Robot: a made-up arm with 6 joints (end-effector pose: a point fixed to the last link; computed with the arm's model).
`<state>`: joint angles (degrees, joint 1 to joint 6).
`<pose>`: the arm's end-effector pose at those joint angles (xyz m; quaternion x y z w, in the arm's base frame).
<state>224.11 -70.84 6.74 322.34 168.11 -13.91</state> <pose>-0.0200 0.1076 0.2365 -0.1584 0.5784 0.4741 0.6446</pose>
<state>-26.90 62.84 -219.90 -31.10 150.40 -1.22</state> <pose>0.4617 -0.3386 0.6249 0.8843 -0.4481 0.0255 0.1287</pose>
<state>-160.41 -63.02 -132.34 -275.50 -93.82 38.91</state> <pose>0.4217 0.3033 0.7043 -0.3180 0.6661 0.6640 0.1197</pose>
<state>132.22 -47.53 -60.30 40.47 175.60 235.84</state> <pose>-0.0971 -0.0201 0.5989 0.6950 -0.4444 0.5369 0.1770</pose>
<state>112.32 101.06 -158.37 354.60 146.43 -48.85</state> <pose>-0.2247 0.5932 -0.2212 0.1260 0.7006 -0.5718 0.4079</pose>
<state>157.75 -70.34 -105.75 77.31 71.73 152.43</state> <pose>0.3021 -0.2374 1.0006 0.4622 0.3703 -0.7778 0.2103</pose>
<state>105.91 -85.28 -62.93 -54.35 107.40 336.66</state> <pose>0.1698 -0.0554 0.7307 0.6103 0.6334 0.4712 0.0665</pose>
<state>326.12 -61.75 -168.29 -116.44 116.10 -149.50</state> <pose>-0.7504 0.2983 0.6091 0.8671 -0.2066 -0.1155 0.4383</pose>
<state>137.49 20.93 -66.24 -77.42 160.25 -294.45</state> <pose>-0.2506 0.4482 0.3367 0.4209 0.1345 0.7290 0.5228</pose>
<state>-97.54 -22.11 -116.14 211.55 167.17 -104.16</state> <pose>-0.0737 0.0460 0.9676 -0.3122 0.8386 0.4206 0.1497</pose>
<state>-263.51 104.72 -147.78 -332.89 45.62 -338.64</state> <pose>-0.1065 0.8328 -0.3787 -0.8726 -0.4597 0.1515 0.0660</pose>
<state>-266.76 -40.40 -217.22 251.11 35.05 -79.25</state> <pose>0.0374 -0.8330 0.5767 0.6618 -0.2550 0.5927 0.3816</pose>
